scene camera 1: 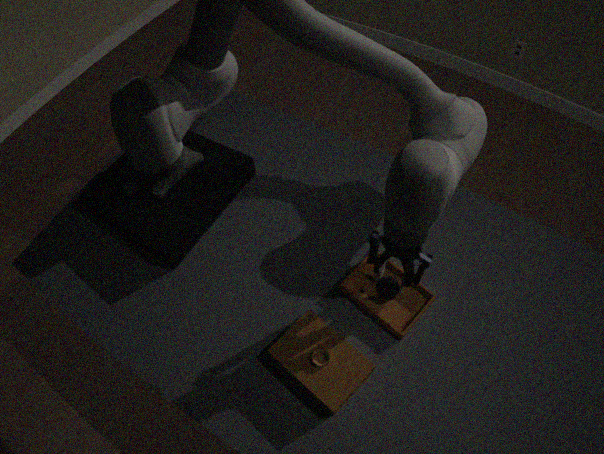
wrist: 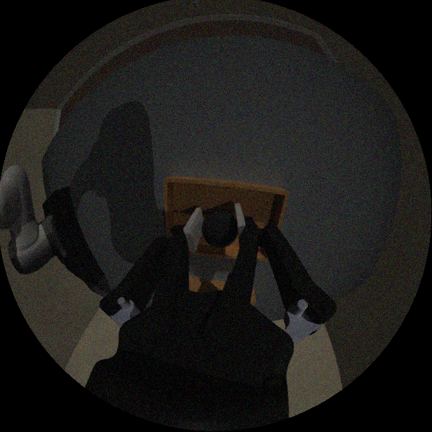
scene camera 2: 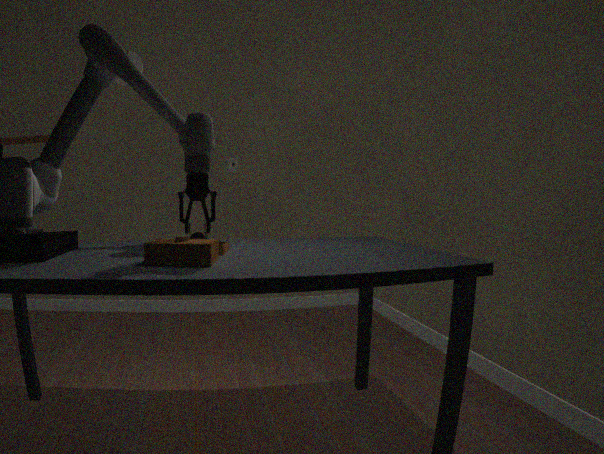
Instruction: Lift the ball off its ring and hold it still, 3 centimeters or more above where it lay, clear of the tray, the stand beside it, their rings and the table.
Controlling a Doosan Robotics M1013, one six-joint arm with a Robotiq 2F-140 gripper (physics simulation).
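Frame: origin at the arm's base, x up, y ahead, z left, level; metres.
Where they show: gripper, between the fingertips: [scene camera 1: 389,284]; arm's base, origin of its link: [scene camera 1: 161,165] [scene camera 2: 13,234].
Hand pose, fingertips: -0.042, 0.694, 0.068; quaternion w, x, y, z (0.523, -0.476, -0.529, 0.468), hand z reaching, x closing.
Each offset is from my fingertips to the centre of the thing, as dx, dy, dz. "spot": to the spot under its first point. Level surfaces: height alone.
The dark ball {+0.014, +0.002, -0.017} [scene camera 1: 388,288] [scene camera 2: 198,235] [wrist: 220,229] sits low in the shallow wooden tray {-0.011, +0.005, -0.016} [scene camera 1: 370,313] [wrist: 225,183], at about resting height. Its own ring is hidden under it. My gripper [scene camera 1: 397,280] [scene camera 2: 198,230] [wrist: 218,214] points down over the tray. In the wrist view its two pale pads stand on either side of the ball, close against it, and it looks shut on the ball. In scene camera 2 the fingertips are near the ball's top; contact is hard to make out in the dim picture.
A wooden block stand [scene camera 1: 350,377] [scene camera 2: 175,253] with a small empty ring {spot: +0.042, -0.018, -0.259} [scene camera 1: 319,365] on top stands beside the tray. The grey table {dx -0.025} [scene camera 1: 465,360] [scene camera 2: 325,257] bears both. The robot's dark base plate [scene camera 1: 200,200] lies farther left in scene camera 1.
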